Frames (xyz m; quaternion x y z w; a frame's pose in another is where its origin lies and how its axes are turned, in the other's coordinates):
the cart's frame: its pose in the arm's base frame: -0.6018 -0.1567 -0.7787 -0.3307 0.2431 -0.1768 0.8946
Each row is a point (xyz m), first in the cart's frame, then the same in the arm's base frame.
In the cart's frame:
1: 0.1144 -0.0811 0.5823
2: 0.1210 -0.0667 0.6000
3: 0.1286 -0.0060 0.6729
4: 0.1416 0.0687 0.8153
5: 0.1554 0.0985 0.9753
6: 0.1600 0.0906 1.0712
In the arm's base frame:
1: -0.1993 0.0249 -0.3740
2: -0.1819 0.0411 -0.3741
3: -0.1260 0.1179 -0.3693
4: -0.0252 0.2374 -0.3297
5: 0.0791 0.3332 -0.2482
6: 0.1345 0.3738 -0.1807

